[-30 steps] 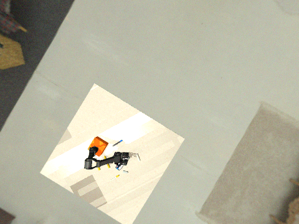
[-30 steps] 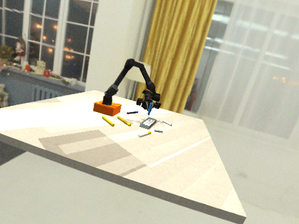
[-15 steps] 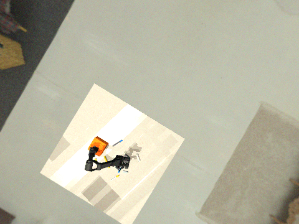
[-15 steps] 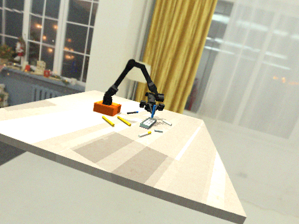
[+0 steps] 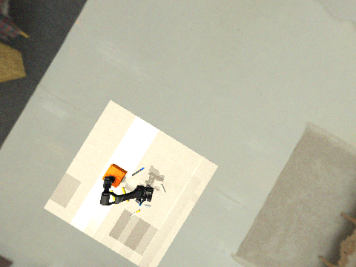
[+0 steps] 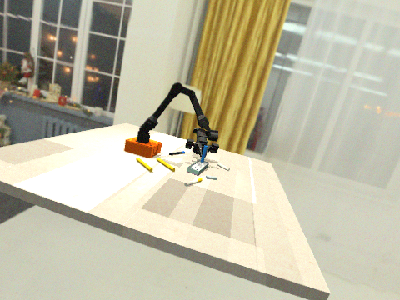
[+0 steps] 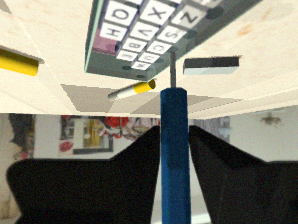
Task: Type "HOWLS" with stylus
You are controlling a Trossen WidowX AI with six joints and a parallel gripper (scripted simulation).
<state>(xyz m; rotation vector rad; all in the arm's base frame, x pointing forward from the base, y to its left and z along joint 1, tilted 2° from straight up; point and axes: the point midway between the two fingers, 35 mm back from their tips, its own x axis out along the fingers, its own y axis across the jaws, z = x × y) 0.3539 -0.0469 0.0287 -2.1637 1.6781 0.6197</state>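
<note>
My gripper tip is now 80 mm above the grey piece, 70 mm to the left of it and 70 mm short of it. Round my gripper tip: dark pen 240 mm to the left, 150 mm behind, 80 mm below; then blue stylus 10 mm below; then yellow-tipped pen 170 mm to the right, 80 mm below, 20 mm behind.
</note>
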